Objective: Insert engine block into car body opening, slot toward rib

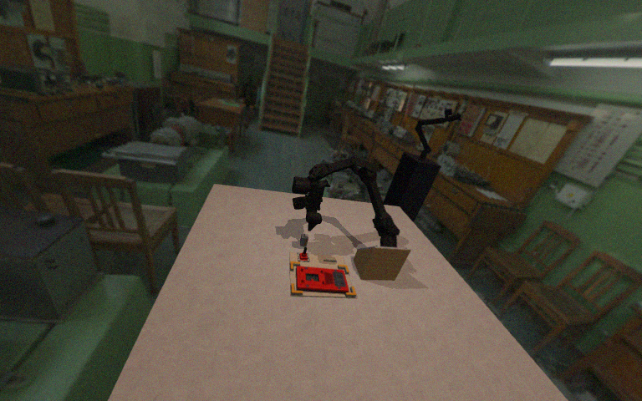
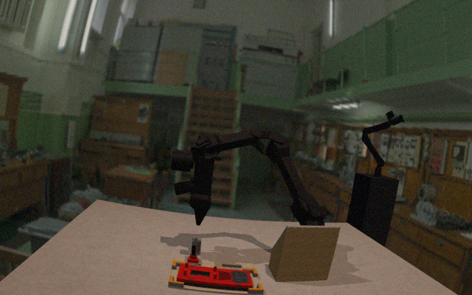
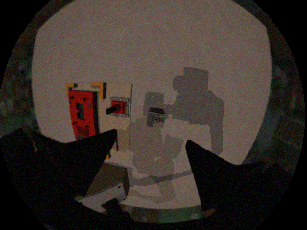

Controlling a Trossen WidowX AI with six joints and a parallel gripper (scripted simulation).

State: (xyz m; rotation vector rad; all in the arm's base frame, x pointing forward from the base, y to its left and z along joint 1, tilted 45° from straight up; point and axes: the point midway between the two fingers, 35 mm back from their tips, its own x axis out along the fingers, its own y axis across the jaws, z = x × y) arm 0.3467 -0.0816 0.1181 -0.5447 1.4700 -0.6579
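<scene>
The engine block is 90 mm below my gripper tip and 10 mm to the right of it. Round my gripper tip: dark post: 90 mm to the left, 80 mm below, 10 mm ahead.
</scene>
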